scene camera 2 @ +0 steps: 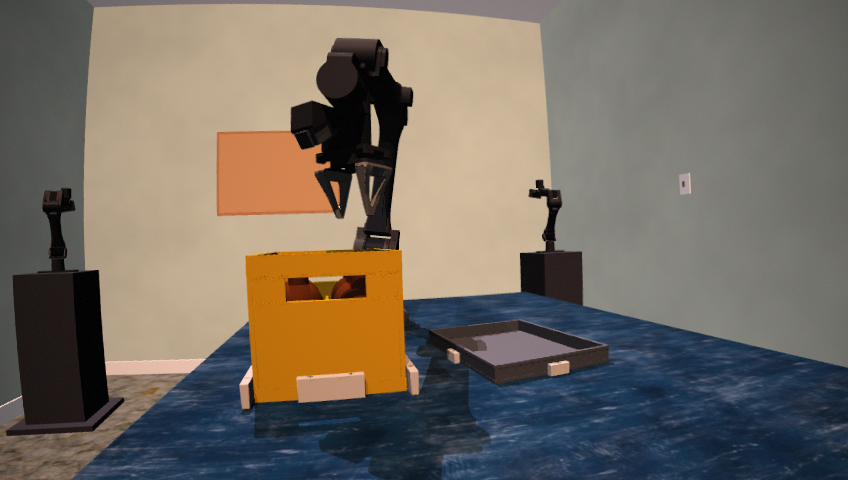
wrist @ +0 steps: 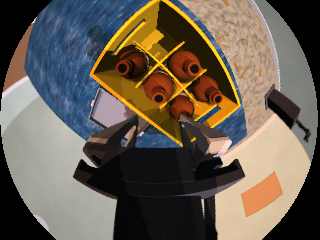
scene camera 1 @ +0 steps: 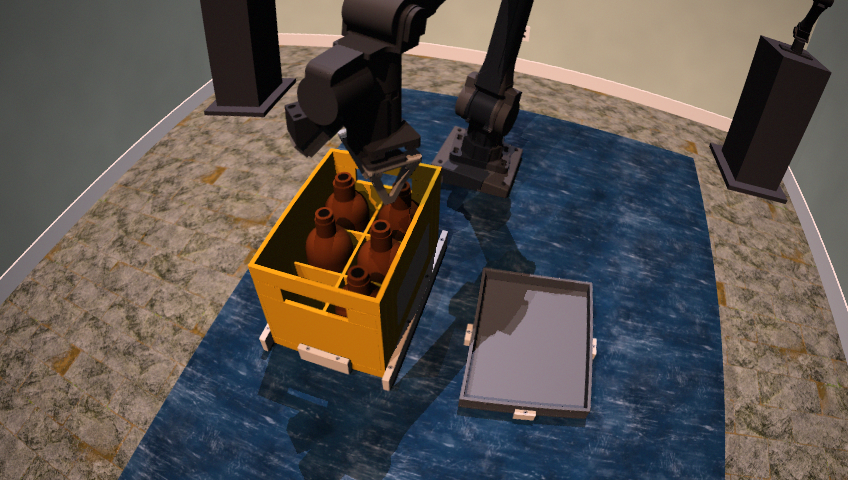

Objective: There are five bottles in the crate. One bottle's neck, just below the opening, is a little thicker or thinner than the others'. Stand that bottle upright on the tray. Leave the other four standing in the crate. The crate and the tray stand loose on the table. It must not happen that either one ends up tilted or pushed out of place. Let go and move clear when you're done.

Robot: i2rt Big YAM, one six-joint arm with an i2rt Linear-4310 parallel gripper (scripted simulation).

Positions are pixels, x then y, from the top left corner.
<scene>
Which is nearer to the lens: the glass bottle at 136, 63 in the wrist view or the dark grey tray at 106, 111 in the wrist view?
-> The glass bottle.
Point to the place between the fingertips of my gripper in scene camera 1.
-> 379, 189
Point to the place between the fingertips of my gripper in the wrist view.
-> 158, 118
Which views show the dark grey tray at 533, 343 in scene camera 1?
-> Scene camera 2, the wrist view and scene camera 1: all of them.
</scene>
